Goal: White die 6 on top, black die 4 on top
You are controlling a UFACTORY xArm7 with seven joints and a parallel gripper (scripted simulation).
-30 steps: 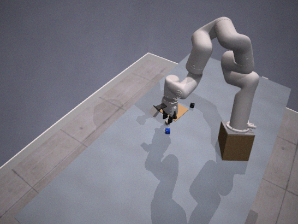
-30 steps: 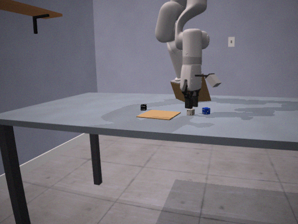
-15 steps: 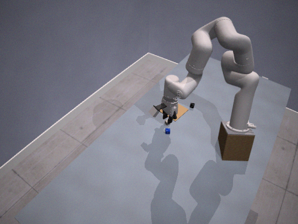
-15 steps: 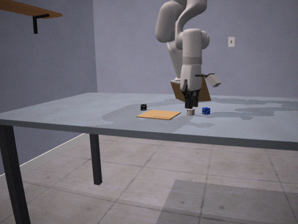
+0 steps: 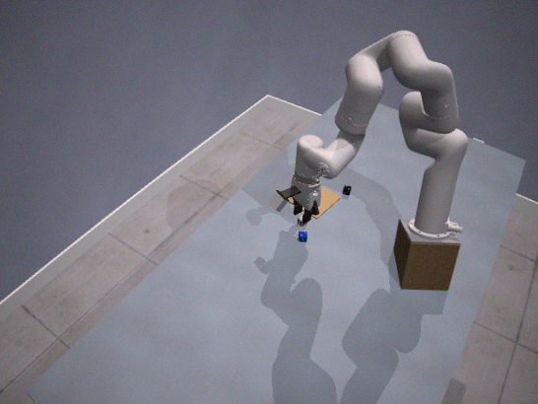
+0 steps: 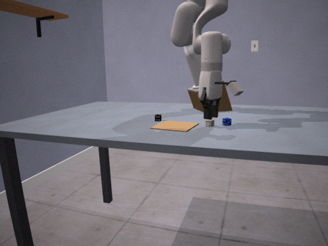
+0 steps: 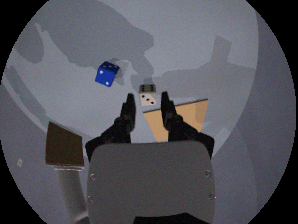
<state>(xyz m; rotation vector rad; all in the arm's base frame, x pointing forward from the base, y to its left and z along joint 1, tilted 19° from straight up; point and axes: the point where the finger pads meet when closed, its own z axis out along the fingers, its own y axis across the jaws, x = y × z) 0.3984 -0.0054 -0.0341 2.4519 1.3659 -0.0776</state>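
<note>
Now: hand 40 mm above the white die. The rest, counted from my hand: blue die: 30 mm behind, 60 mm to the left, 40 mm below; then black die: 100 mm behind, 210 mm to the right, 40 mm below; then mat: 130 mm to the right, 50 mm below.
</note>
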